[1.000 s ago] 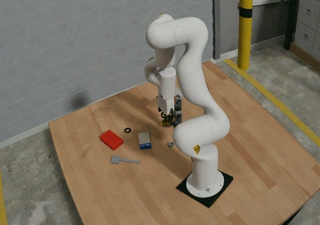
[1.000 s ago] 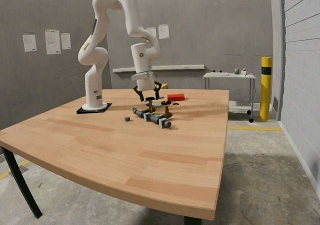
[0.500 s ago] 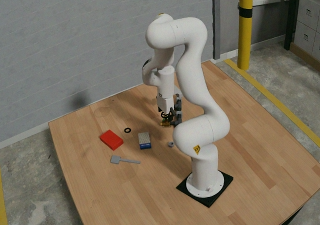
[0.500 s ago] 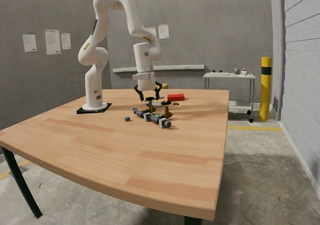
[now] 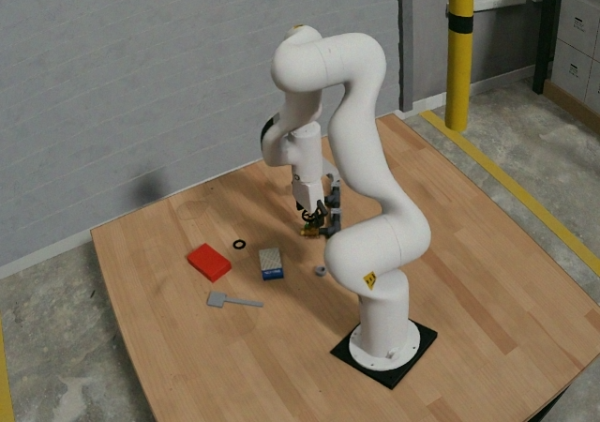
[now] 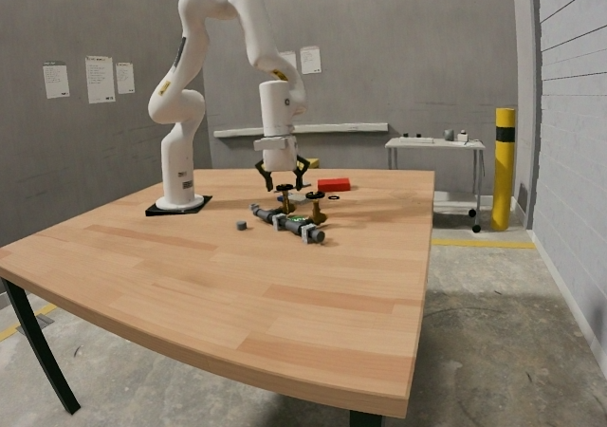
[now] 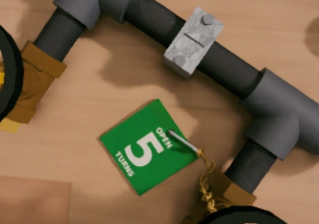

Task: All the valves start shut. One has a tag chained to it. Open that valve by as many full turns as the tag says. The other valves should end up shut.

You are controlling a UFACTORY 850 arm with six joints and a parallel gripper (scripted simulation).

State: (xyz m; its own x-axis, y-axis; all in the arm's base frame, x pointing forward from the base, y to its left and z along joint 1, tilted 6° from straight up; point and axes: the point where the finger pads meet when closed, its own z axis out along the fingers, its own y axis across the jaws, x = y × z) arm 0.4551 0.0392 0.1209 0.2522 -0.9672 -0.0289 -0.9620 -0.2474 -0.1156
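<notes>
Right now the green tag is 50 mm ahead of my hand, 30 mm to the right of it and 90 mm below it. The rest, counted from my hand: red block: 330 mm to the left, 80 mm below; grey paddle-shaped tool: 160 mm behind, 300 mm to the left, 90 mm below; blue-and-grey box: 70 mm behind, 150 mm to the left, 80 mm below.
</notes>
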